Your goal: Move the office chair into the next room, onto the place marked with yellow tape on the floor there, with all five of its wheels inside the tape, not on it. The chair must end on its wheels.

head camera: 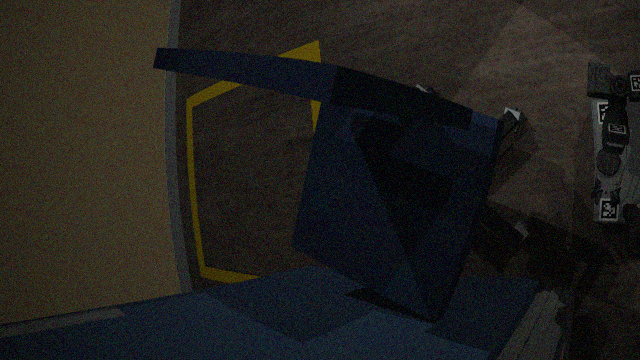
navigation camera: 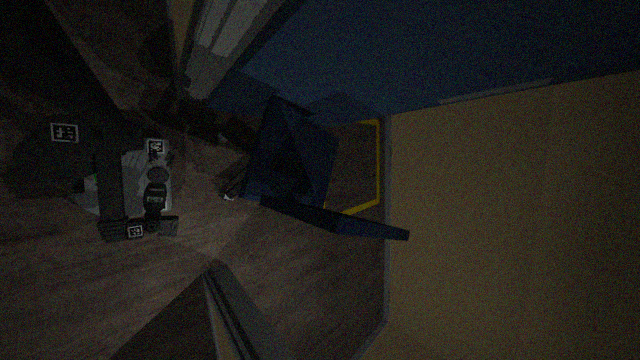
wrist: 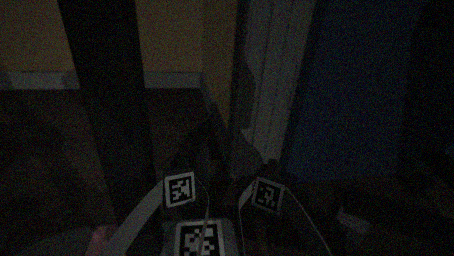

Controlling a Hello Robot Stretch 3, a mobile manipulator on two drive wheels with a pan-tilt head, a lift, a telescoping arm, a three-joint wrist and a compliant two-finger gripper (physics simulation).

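Places are measured from the robot's base along level axes (x right, y ahead, z up), in millimetres.
Pixels of known places: gripper, between the fingertips: [head camera: 603,206] [navigation camera: 162,150]; robot's base, origin of its link: [head camera: 607,161] [navigation camera: 157,174].
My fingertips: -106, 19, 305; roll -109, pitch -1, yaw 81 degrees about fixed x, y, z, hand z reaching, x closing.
For each thing: its top centre in the pictures, then the offset to it from my fingertips, as dx, dy, dz. "*": a spot on its surface instead.
- dark blue office chair, a spot on its surface: [head camera: 390,200] [navigation camera: 298,159] * +21, +536, +165
- wall end, a spot on its surface: [navigation camera: 225,295] * +695, +206, +18
The dark blue office chair [head camera: 390,200] [navigation camera: 300,160] stands upright. Its thin backrest edge reaches over the yellow tape outline [head camera: 191,175] [navigation camera: 378,160] toward the yellow wall. The seat hides the tape's near side. Two visible wheels [head camera: 512,114] [head camera: 521,230] are on the robot's side, outside the tape; the other wheels are mostly hidden under the seat. My gripper [wrist: 225,160] is open, with its fingers apart and no chair part visible between them. In the wrist view neither the chair nor the tape can be made out.
A yellow wall [head camera: 85,150] [navigation camera: 500,210] with a grey baseboard stands beyond the tape. A blue wall [head camera: 250,320] [navigation camera: 475,45] [wrist: 355,90] runs along one side. Pale door trim [head camera: 532,325] [wrist: 275,75] stands near the chair. A dark upright post [wrist: 112,110] crosses the wrist view. Another wall end [navigation camera: 225,295] is nearby.
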